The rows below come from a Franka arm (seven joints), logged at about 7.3 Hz.
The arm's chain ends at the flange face. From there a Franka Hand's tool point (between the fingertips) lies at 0.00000 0.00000 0.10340 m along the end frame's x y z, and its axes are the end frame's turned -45 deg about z.
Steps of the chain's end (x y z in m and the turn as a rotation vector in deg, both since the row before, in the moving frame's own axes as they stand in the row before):
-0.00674 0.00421 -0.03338 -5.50 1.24 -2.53
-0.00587 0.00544 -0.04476 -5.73 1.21 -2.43
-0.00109 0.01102 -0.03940 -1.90 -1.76 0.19
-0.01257 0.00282 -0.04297 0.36 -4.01 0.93
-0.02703 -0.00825 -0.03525 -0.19 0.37 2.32
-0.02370 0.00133 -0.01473 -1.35 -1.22 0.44
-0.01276 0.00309 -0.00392 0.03 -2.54 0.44
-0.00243 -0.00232 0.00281 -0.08 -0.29 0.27
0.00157 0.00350 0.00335 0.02 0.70 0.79
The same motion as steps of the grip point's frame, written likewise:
-0.01298 0.00692 -0.03388 -4.77 -3.01 -2.53
-0.01357 0.00866 -0.04530 -4.91 -3.20 -2.43
-0.01323 0.00719 -0.03951 -0.10 -2.59 0.19
-0.01549 -0.01250 -0.04323 3.09 -2.58 0.93
-0.01306 -0.02423 -0.03525 -0.40 0.13 2.32
-0.02098 -0.01566 -0.01478 -0.09 -1.82 0.44
-0.01440 -0.01013 -0.00402 1.82 -1.77 0.44
-0.00055 -0.00363 0.00281 0.15 -0.26 0.27
-0.00045 0.00446 0.00334 -0.48 0.51 0.79

